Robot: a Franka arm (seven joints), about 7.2 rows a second.
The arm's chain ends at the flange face. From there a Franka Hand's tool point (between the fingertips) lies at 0.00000 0.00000 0.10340 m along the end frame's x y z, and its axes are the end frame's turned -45 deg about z.
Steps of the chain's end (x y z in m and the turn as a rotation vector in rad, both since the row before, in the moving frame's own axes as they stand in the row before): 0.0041 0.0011 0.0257 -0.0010 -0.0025 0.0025; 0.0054 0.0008 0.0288 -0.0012 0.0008 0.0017; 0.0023 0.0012 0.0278 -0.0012 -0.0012 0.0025; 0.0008 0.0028 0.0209 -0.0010 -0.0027 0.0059; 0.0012 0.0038 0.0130 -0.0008 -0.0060 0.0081; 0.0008 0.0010 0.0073 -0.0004 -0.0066 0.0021; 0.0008 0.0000 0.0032 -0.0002 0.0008 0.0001; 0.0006 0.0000 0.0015 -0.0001 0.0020 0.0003; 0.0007 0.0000 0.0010 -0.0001 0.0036 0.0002
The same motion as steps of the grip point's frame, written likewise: 0.0019 0.0036 0.0257 0.0011 -0.0025 0.0025; 0.0032 0.0045 0.0288 -0.0014 -0.0003 0.0017; 0.0006 0.0025 0.0278 0.0000 -0.0017 0.0025; -0.0017 0.0024 0.0209 0.0012 -0.0026 0.0059; -0.0023 0.0032 0.0130 0.0037 -0.0048 0.0081; -0.0007 0.0008 0.0073 0.0044 -0.0049 0.0021; 0.0006 0.0006 0.0032 -0.0007 0.0004 0.0001; 0.0006 0.0006 0.0015 -0.0015 0.0013 0.0003; 0.0008 0.0008 0.0010 -0.0026 0.0025 0.0002
